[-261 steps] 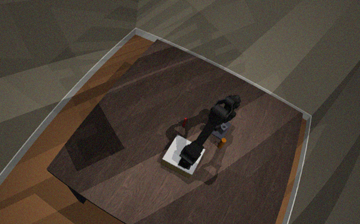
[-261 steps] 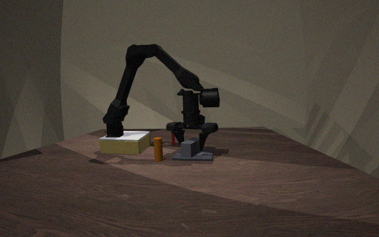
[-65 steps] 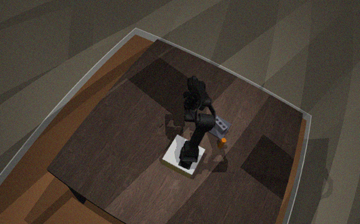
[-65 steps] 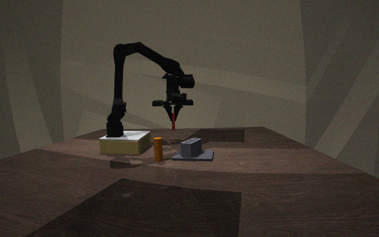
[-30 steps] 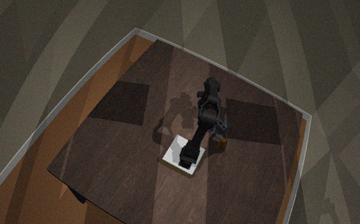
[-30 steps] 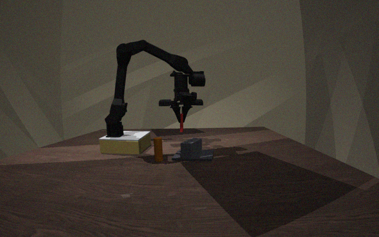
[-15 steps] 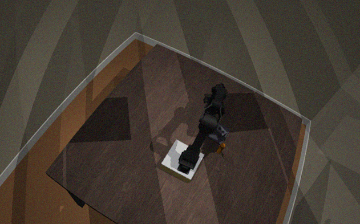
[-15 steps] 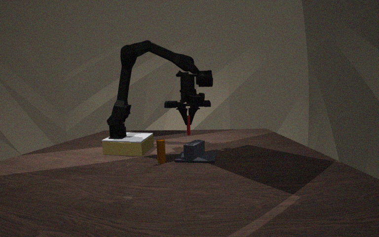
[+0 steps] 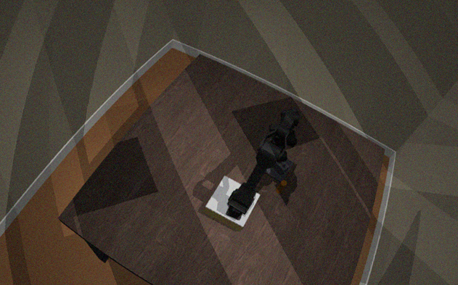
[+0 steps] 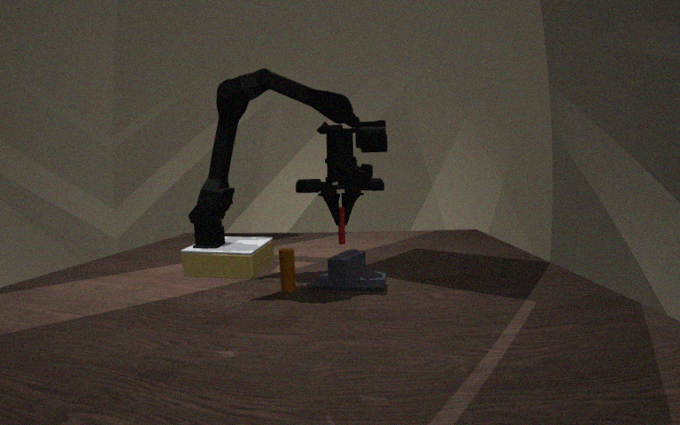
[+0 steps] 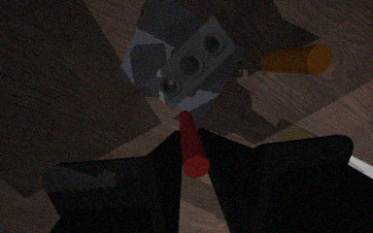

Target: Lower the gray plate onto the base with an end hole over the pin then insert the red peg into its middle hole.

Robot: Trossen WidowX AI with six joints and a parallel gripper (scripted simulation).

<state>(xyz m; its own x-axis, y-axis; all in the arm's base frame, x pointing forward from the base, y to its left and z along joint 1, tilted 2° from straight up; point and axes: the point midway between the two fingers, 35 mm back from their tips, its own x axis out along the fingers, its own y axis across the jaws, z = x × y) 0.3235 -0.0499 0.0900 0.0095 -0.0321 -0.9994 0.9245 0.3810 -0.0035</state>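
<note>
Right now the gray plate is 10 mm ahead of my gripper tip, 50 mm to the right of it and 70 mm below it. From my gripper tip the other things lie so: red peg: right at my gripper tip; then orange cylinder: 110 mm behind, 100 mm to the right, 70 mm below; then dark base: 20 mm ahead, 40 mm to the right, 100 mm below.
</note>
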